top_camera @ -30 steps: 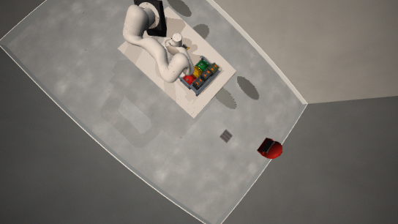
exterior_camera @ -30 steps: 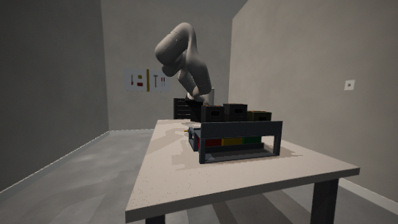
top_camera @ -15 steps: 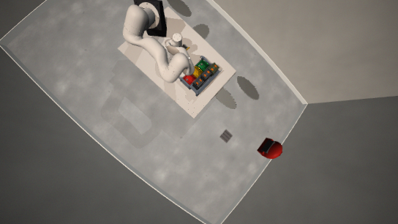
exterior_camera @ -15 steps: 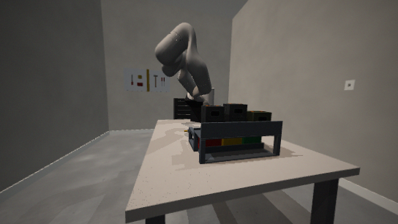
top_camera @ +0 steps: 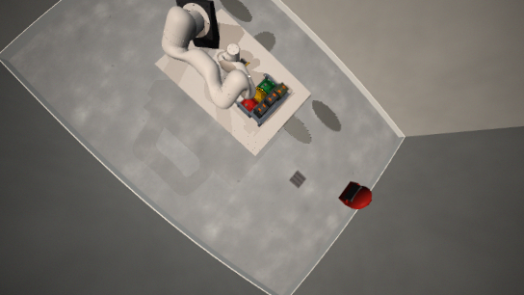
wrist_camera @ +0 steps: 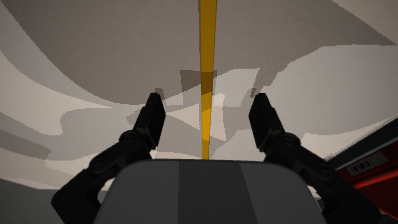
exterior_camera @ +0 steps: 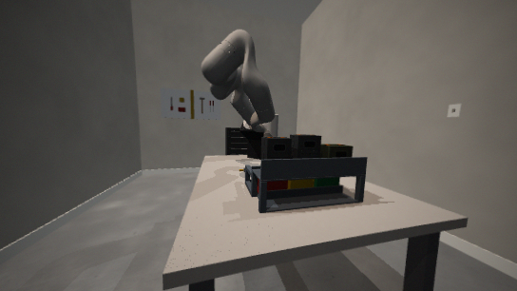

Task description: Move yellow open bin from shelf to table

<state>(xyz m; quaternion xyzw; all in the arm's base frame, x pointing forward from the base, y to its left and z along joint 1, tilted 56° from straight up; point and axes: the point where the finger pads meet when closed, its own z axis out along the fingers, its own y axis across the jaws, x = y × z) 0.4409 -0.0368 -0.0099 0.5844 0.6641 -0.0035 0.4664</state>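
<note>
My hand is 2 cm above the thin yellow strip. The rest, counted from my hand: red bin (29 cm ahead, 16 cm to the right, 2 cm above); then green bin (32 cm ahead, 6 cm to the left, 2 cm above); then yellow bin (30 cm ahead, 5 cm to the right, 2 cm above).
</note>
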